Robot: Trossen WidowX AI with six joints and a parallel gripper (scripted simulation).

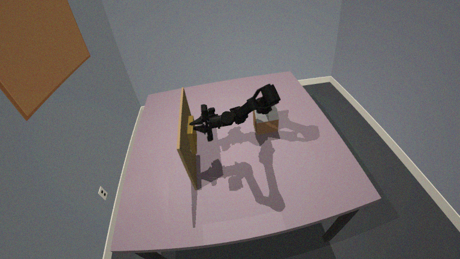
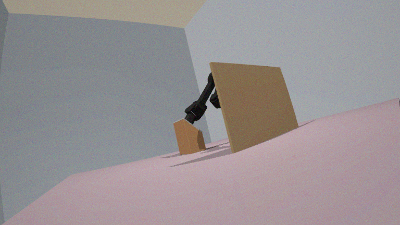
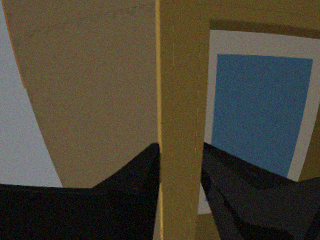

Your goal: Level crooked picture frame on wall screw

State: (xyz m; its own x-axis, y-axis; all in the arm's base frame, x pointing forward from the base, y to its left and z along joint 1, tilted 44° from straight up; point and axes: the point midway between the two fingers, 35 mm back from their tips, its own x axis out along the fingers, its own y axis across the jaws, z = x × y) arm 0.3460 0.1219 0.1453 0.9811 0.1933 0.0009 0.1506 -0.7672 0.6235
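Now: the picture frame 5 cm below my gripper tip, 1 cm to the left of it and 1 cm ahead of it. The rest, counted from my gripper tip: brown wall panel (7 cm below, 2 cm ahead).
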